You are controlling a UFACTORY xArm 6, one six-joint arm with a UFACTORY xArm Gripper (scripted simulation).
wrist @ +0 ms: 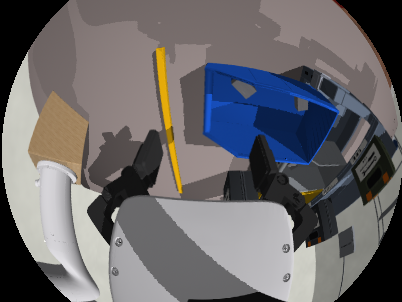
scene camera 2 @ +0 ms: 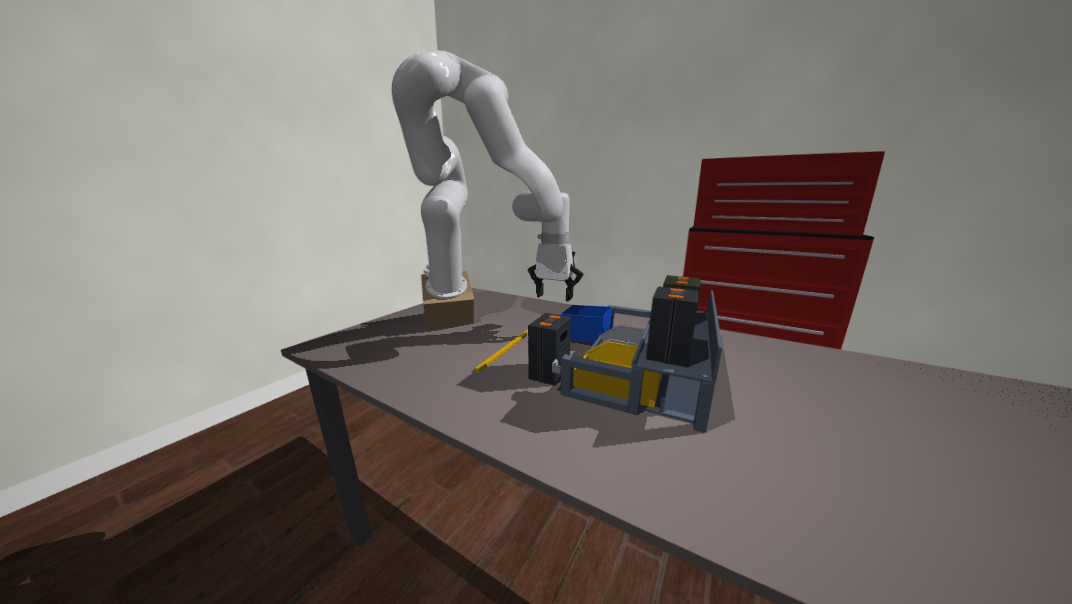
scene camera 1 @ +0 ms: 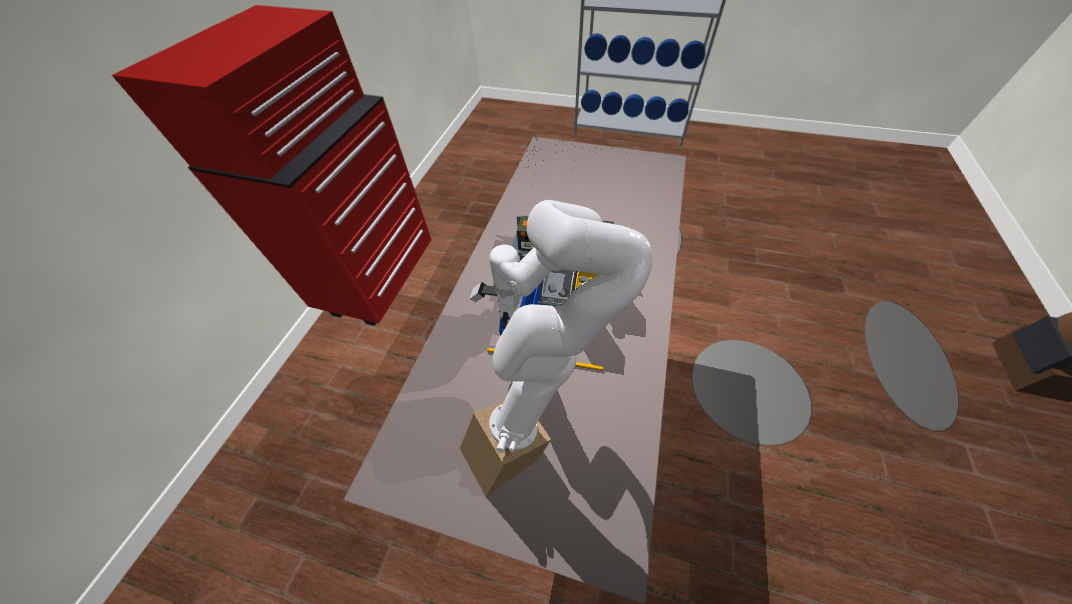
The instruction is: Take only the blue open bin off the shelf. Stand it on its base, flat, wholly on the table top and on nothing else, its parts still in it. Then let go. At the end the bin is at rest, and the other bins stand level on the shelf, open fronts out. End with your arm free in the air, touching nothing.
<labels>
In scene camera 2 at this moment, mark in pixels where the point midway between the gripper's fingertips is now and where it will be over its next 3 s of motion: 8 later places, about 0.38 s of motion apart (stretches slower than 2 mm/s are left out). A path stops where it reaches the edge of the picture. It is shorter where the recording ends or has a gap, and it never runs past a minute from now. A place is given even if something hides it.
The gripper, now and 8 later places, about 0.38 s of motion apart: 554,298; 554,299; 554,299; 554,302; 557,302; 566,300; 575,299; 580,299; 590,297
</labels>
